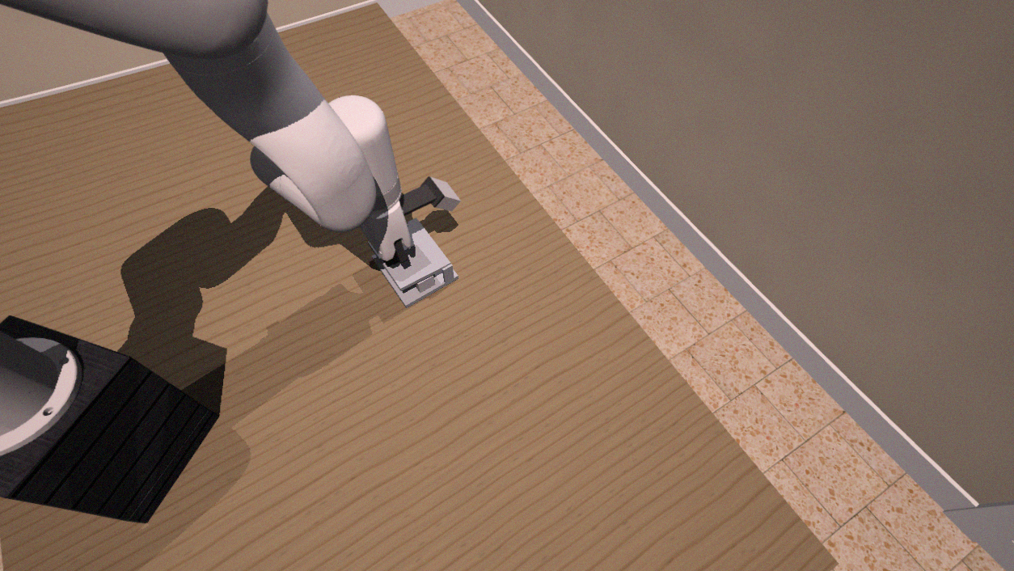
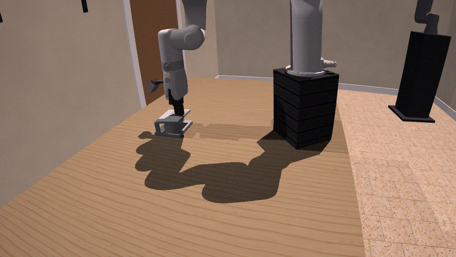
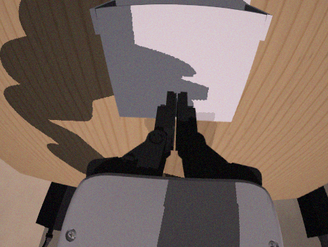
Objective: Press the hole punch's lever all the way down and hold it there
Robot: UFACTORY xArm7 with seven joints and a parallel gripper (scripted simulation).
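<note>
My hand is 3 cm short of the flat lever and 3 cm above it. Round my hand: grey hole punch 4 cm ahead, 5 cm below.
</note>
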